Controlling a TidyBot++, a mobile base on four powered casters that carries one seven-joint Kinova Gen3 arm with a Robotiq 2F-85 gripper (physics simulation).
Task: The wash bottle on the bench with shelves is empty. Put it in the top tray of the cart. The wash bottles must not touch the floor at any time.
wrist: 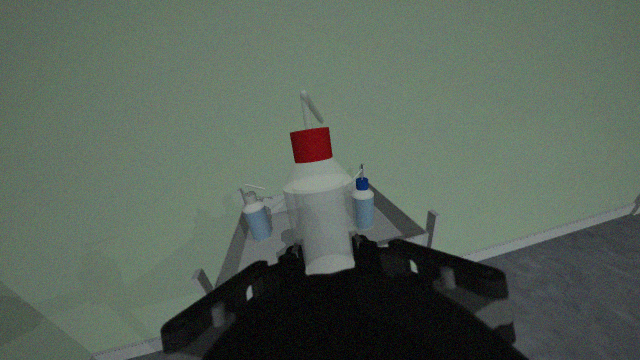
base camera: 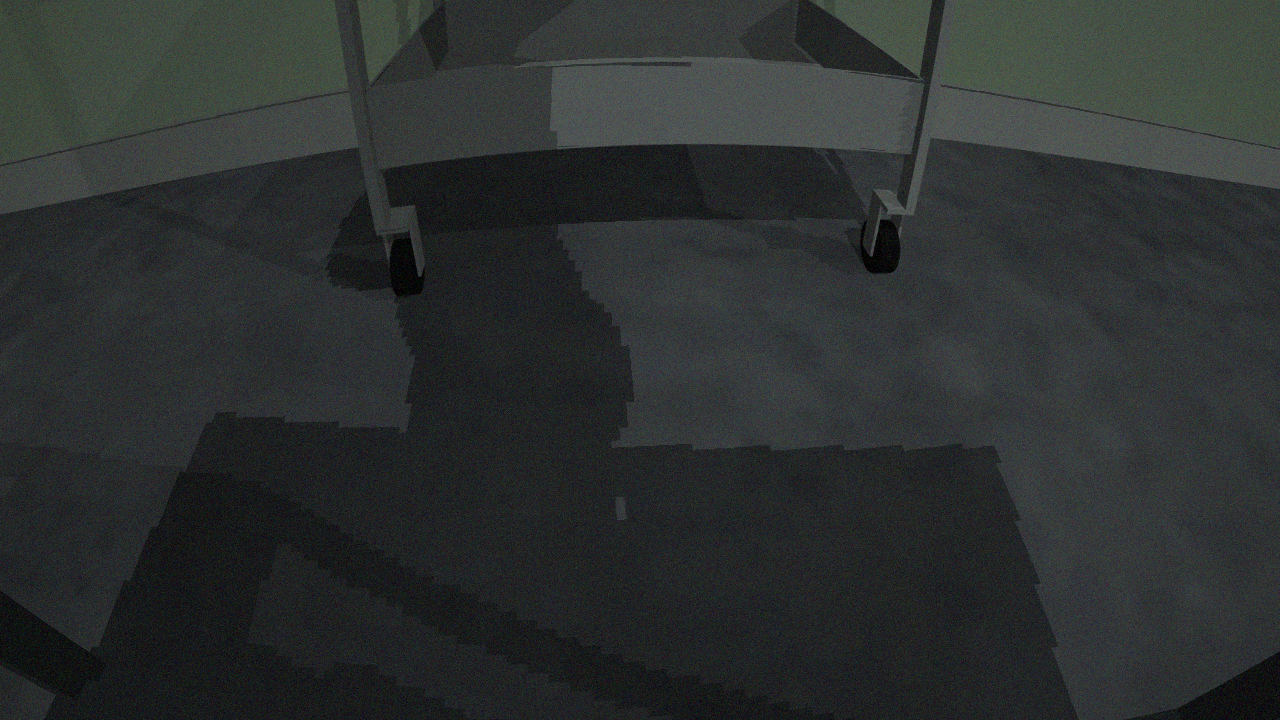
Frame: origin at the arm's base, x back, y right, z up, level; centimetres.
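Seen in the pictures: gripper, between the fingertips: (wrist: 327,245).
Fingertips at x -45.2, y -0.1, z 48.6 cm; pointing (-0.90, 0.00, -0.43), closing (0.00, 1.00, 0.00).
Pixels of each thing's top centre, then the offset from my fingertips to it. "spot": a spot on its surface instead. Level surfaces: height alone.
- cart's top tray, a spot on its surface: (wrist: 402,222) spot: dz -18.4, dx -22.7, dy +19.9 cm
- blue-filled bottle with a white-grey cap, centre of its top: (wrist: 249,183) dz -4.7, dx -30.9, dy -18.0 cm
- grey floor, height of its surface: dz -88.3 cm
An empty, translucent wash bottle (wrist: 322,215) with a red cap and a bent spout is in the wrist view's middle. My gripper (wrist: 327,245) is shut on its lower part and holds it nearly upright. Beyond it is the cart's top tray (wrist: 402,222), partly hidden behind the bottle and the fingers. In the base camera view, the lower part of the cart (base camera: 733,107) stands ahead on casters; its top tray does not show there.
In the top tray, a blue-filled bottle with a white-grey cap (wrist: 258,222) stands at the left and a blue-capped, blue-filled bottle (wrist: 364,210) at the right. A green wall (wrist: 500,100) rises behind the cart. The cart's front casters (base camera: 407,265) (base camera: 880,246) stand on the grey floor (base camera: 805,358).
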